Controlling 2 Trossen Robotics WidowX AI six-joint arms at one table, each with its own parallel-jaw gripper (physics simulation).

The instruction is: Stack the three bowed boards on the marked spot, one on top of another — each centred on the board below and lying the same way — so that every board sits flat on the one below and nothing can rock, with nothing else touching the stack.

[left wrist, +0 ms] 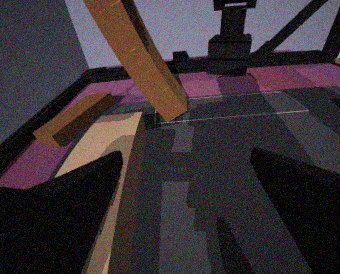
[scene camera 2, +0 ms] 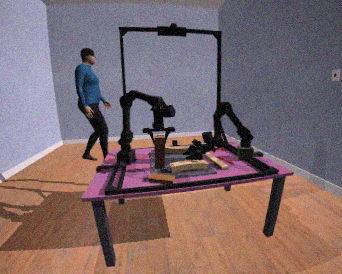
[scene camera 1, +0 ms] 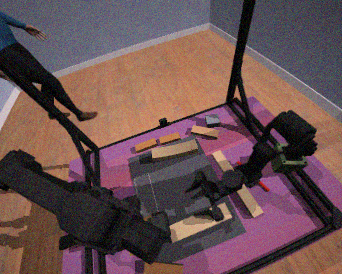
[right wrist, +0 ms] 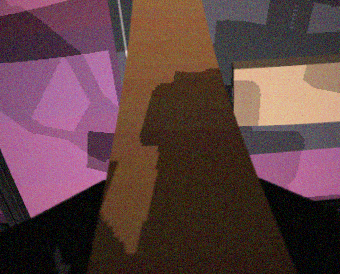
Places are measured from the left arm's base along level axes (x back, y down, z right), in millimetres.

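Pixels of known places: left gripper, between the fingertips: [left wrist: 186, 155] [scene camera 2: 184, 156] [scene camera 1: 189, 203]; right gripper, between the fingertips: [scene camera 2: 159, 144] [right wrist: 181, 188]; left arm's base, origin of its link: [scene camera 2: 245, 146] [scene camera 1: 291, 153]; right arm's base, origin of its link: [left wrist: 231, 37] [scene camera 2: 126, 151].
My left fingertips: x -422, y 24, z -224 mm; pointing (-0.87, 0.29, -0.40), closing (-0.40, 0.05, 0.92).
Note:
Ahead of a thing's pixels: the offset from my left fingertips to its middle. "spot": to the spot under its first point.
My right gripper [scene camera 2: 159, 131] [right wrist: 181, 188] is shut on an orange-brown bowed board @(dz -109, dx -132, dy -54 mm) [scene camera 2: 160, 152] [left wrist: 135, 55] [right wrist: 170, 30], which hangs steeply. Its lower end appears near the left corner of the thin white outline @(spot: dz +51, dx -177, dy +63 mm) [scene camera 1: 152, 190] [left wrist: 240, 116] in the left wrist view. Whether it touches the mat is unclear. A pale bowed board @(dz +253, dx -88, dy +32 mm) [scene camera 1: 175, 149] [scene camera 2: 176, 150] lies at the mat's back; another @(dz -60, dx +45, dy +42 mm) [scene camera 1: 202, 222] [scene camera 2: 189, 166] [left wrist: 110, 135] [right wrist: 290, 95] lies at its front. My left gripper [scene camera 1: 199, 202] [scene camera 2: 192, 150] [left wrist: 186, 155] is open and empty, low above the mat beside the front board.
A long pale strip @(dz +123, dx +193, dy +58 mm) [scene camera 1: 251, 203] [scene camera 2: 216, 160] passes beneath the left arm near a red rod @(spot: dz +105, dx +318, dy +63 mm) [scene camera 1: 264, 186]. Behind the mat lie two orange blocks @(dz +291, dx -259, dy +57 mm) [scene camera 1: 146, 145] @(dz +341, dx -130, dy +58 mm) [scene camera 1: 170, 138], a pale block @(dz +389, dx +63, dy +57 mm) [scene camera 1: 205, 132] and a grey block @(dz +465, dx +105, dy +51 mm) [scene camera 1: 212, 120]. Another orange block @(dz -234, dx -79, dy +53 mm) [scene camera 1: 162, 268] [scene camera 2: 161, 177] [left wrist: 75, 117] lies in front.

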